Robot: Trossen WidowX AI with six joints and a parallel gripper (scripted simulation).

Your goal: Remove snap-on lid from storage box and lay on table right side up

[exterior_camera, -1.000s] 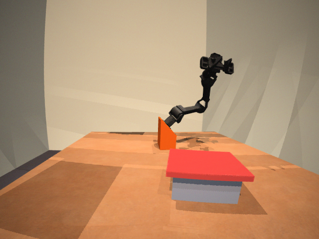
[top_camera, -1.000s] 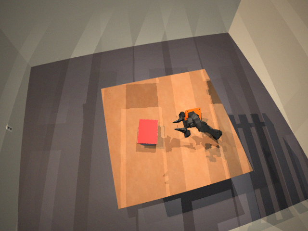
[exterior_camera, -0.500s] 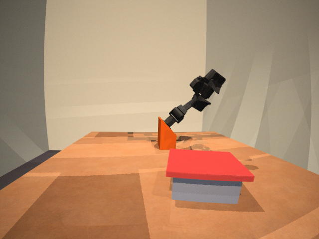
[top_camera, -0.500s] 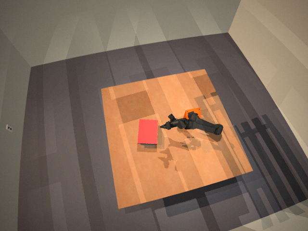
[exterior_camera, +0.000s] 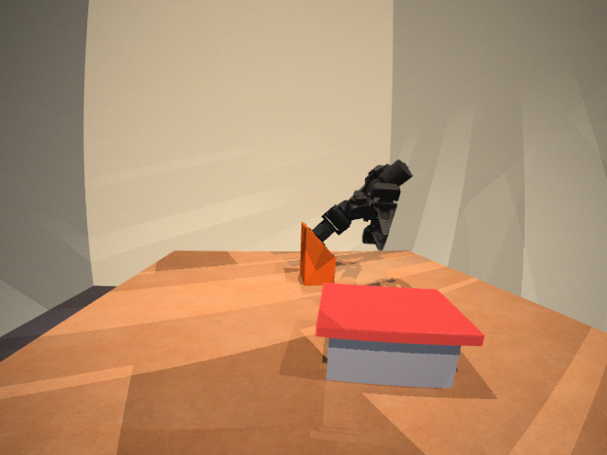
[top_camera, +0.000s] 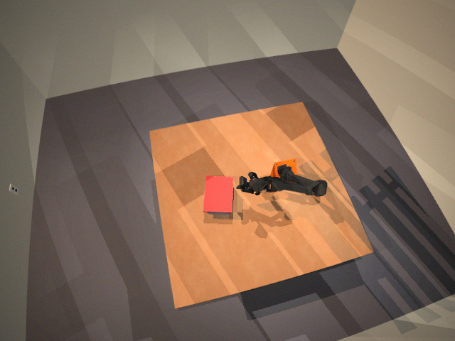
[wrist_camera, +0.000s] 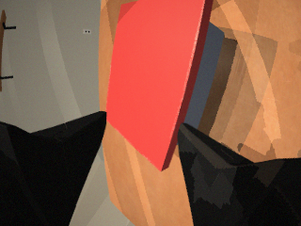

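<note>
The red lid is 120 mm ahead of my gripper tip, 90 mm below it and 50 mm to the right of it. Also, from my gripper tip: grey storage box: 150 mm below, 120 mm ahead, 50 mm to the right.
</note>
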